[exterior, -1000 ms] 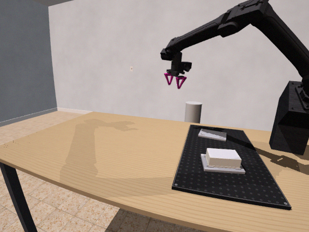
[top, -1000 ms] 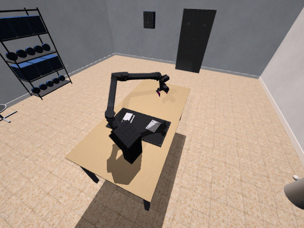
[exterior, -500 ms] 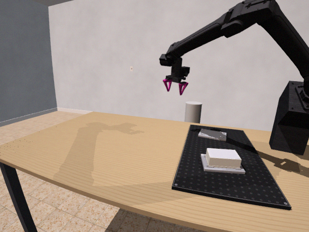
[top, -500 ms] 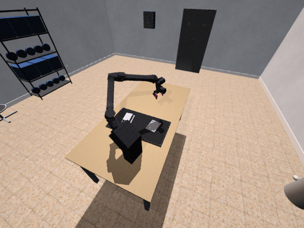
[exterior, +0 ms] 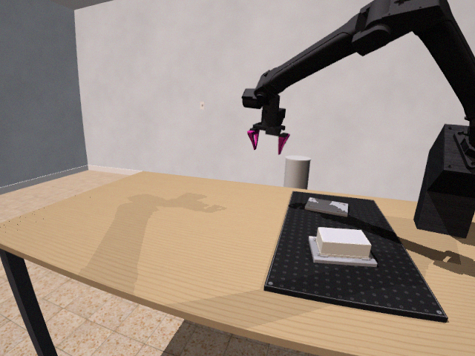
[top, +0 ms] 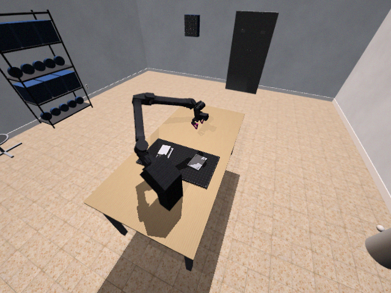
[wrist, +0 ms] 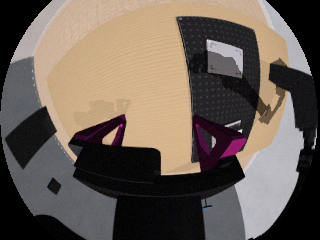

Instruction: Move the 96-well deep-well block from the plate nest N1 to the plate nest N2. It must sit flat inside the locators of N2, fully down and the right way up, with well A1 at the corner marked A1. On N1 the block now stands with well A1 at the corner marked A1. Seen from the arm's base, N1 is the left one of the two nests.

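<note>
Right now the white deep-well block is 27 cm behind my hand, 24 cm to the left of it and 20 cm below it.
</note>
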